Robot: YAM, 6 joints.
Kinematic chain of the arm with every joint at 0, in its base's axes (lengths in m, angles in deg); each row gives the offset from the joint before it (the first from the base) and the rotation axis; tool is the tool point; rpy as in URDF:
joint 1: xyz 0 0 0.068 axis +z
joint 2: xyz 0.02 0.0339 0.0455 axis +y
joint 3: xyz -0.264 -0.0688 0 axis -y
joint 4: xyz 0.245 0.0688 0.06 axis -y
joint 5: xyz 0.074 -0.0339 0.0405 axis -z
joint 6: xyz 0.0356 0 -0.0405 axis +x
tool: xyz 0 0 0 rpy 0 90 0
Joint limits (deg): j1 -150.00..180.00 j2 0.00..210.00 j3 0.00..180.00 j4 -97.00..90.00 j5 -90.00..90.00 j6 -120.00..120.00
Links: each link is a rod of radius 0.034 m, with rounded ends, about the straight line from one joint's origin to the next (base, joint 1, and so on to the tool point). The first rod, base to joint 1, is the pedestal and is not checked.
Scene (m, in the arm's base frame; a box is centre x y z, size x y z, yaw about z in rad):
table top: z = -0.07
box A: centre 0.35 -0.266 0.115 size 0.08 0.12 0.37 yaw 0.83
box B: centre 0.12 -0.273 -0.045 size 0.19 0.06 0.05 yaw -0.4
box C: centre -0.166 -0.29 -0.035 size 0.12 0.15 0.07 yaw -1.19
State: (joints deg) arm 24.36 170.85 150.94 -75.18 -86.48 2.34
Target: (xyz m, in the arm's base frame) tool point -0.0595 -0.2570 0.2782
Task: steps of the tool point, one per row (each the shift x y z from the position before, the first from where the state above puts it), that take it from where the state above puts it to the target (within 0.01 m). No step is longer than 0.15 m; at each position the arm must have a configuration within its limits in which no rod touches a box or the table.
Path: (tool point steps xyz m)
1: 0.0512 -0.1109 0.0771
2: 0.0128 -0.1210 0.0780
3: -0.0268 -0.1166 0.0774
4: -0.0622 -0.0982 0.0746
5: -0.0883 -0.0681 0.0701
6: -0.0853 -0.0580 -0.0389
7: -0.0955 -0.0252 -0.0358
8: -0.0925 0.0070 -0.0313
9: -0.0786 0.0337 -0.0257
10: -0.0576 0.0515 -0.0199

